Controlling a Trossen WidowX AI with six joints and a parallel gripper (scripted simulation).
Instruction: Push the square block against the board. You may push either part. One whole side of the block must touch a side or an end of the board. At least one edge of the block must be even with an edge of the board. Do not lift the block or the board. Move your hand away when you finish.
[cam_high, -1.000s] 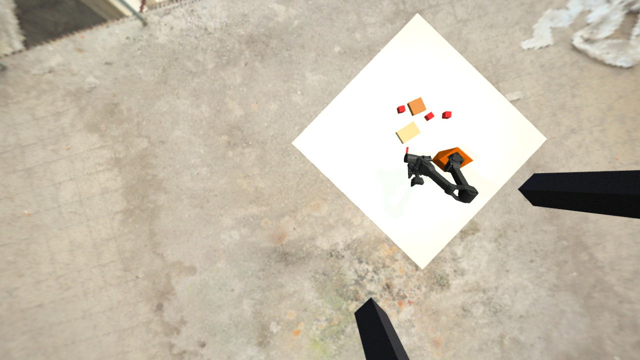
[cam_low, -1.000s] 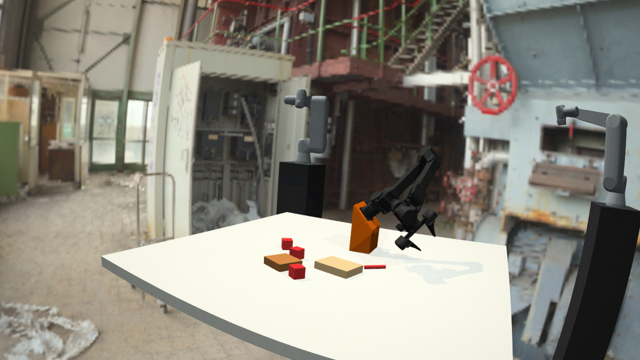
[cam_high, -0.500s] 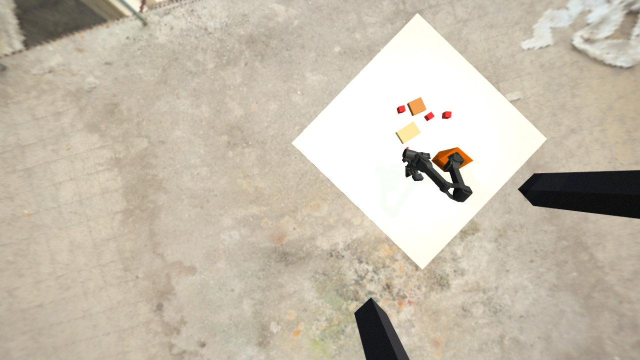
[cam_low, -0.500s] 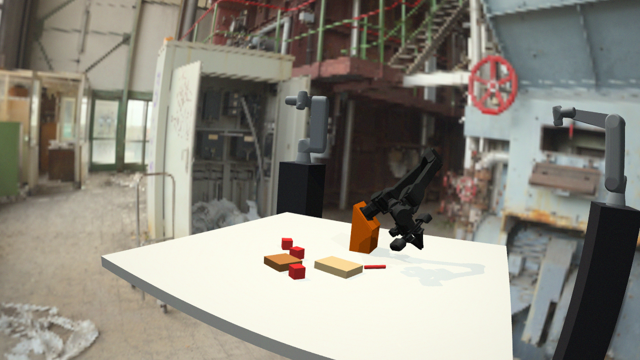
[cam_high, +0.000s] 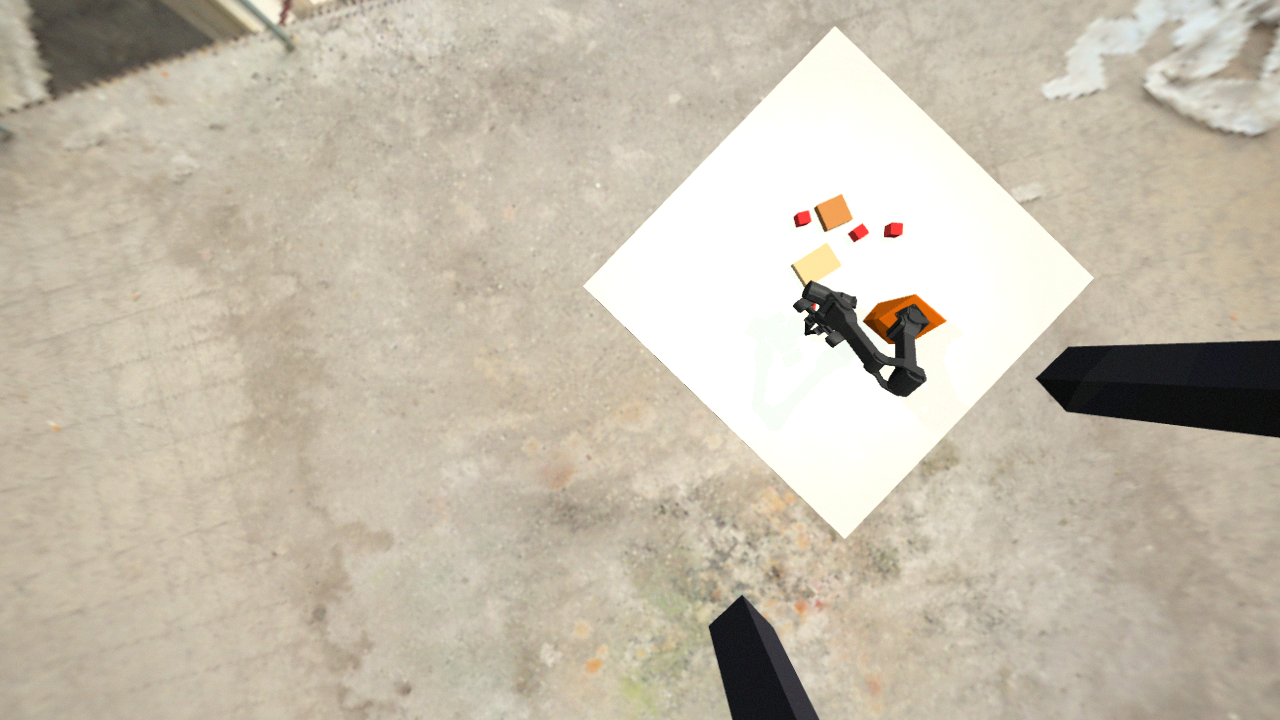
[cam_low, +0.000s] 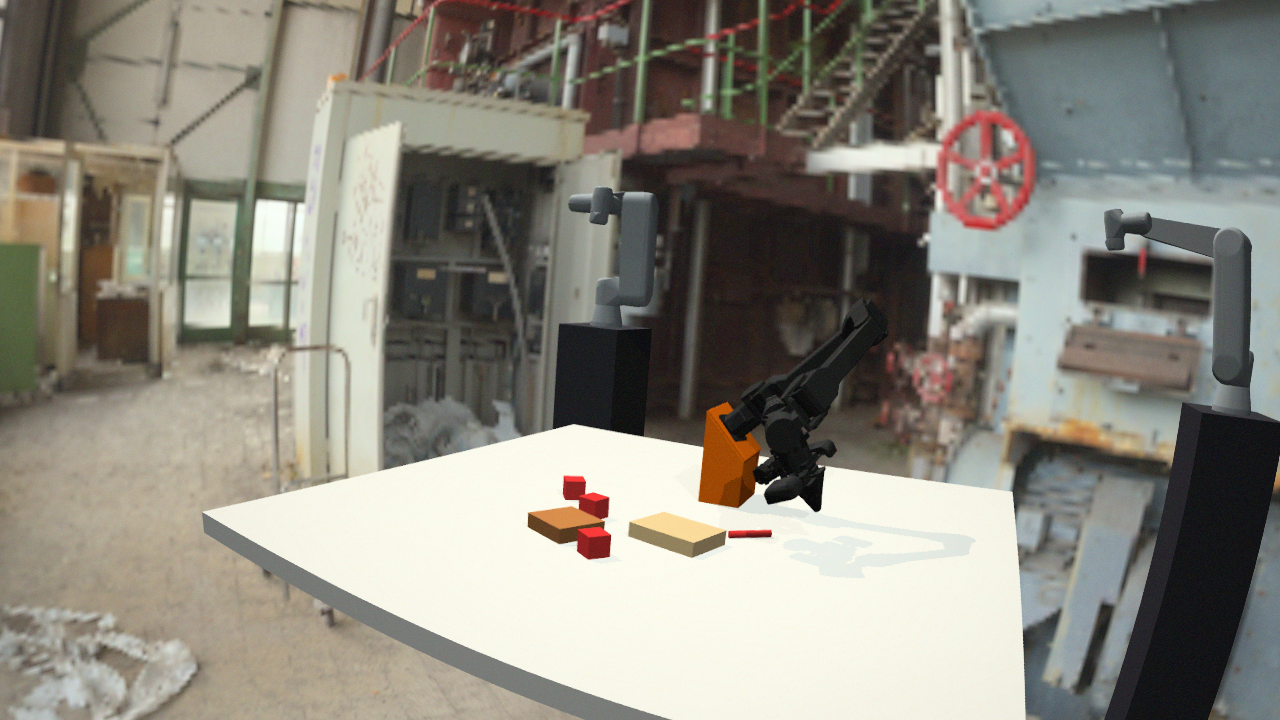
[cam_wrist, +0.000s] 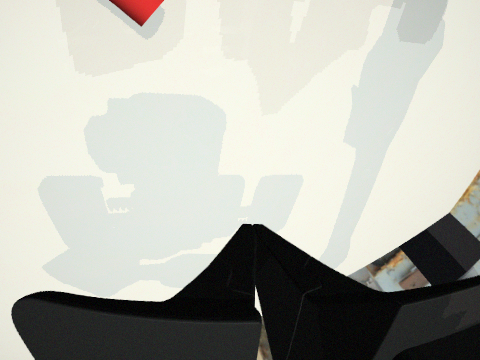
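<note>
Right now my gripper tip is 140 mm short of the tan board, 210 mm to the left of it and 50 mm above it. From my gripper tip the other things lie so: brown square block (230 mm ahead, 380 mm to the right, 50 mm below); then thin red stick (40 mm ahead, 110 mm to the right, 50 mm below).
</note>
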